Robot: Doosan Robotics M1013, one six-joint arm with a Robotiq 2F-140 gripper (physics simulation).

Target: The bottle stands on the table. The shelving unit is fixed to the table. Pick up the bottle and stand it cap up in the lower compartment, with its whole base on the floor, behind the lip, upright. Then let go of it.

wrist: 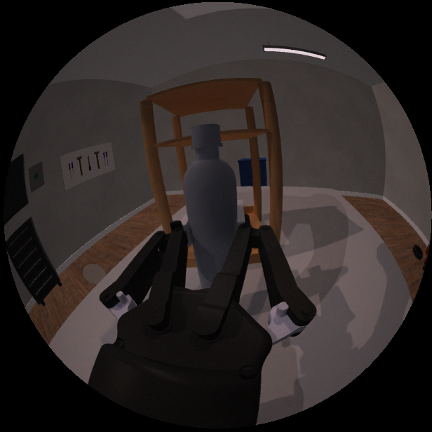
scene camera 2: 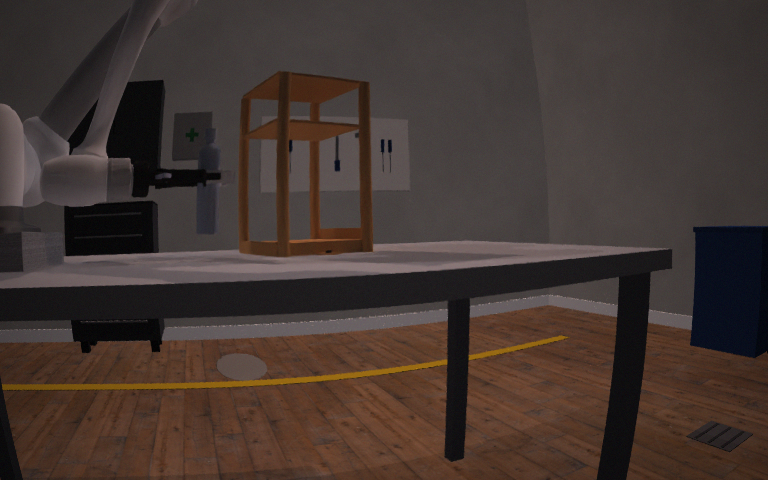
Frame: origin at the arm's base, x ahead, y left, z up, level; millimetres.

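Seen in the pictures: gripper, fingertip midpoint: (scene camera 2: pixel 230 178).
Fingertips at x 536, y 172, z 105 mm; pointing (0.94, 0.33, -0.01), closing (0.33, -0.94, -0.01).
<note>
A point is followed by its place in that frame.
A blue-grey bottle (scene camera 2: pixel 207 209) {z 39, x 487, y 132 mm} (wrist: pixel 210 200) is upright, cap up, held in the air with its base above the table top. My gripper (scene camera 2: pixel 218 176) {z 105, x 536, y 172 mm} (wrist: pixel 217 210) lies level and is shut on the bottle around its middle. The wooden shelving unit (scene camera 2: pixel 283 169) {z 109, x 649, y 88 mm} (wrist: pixel 275 165) stands on the table (scene camera 2: pixel 509 251) {z -61, x 1063, y -39 mm} (wrist: pixel 330 280), in front of the gripper. In scene camera 2 the bottle is left of the unit's posts, outside it. In the wrist view the bottle is between the two near posts and covers part of the middle shelf and the lower compartment's floor.
The unit's near posts stand left and right of the bottle in the wrist view. The middle shelf (scene camera 2: pixel 305 131) {z 213, x 708, y 233 mm} (wrist: pixel 170 142) crosses behind the bottle's neck. A low lip (scene camera 2: pixel 308 247) {z -46, x 701, y 130 mm} runs along the unit's bottom. A blue bin (scene camera 2: pixel 727 288) (wrist: pixel 252 172) stands on the room floor beyond the table.
</note>
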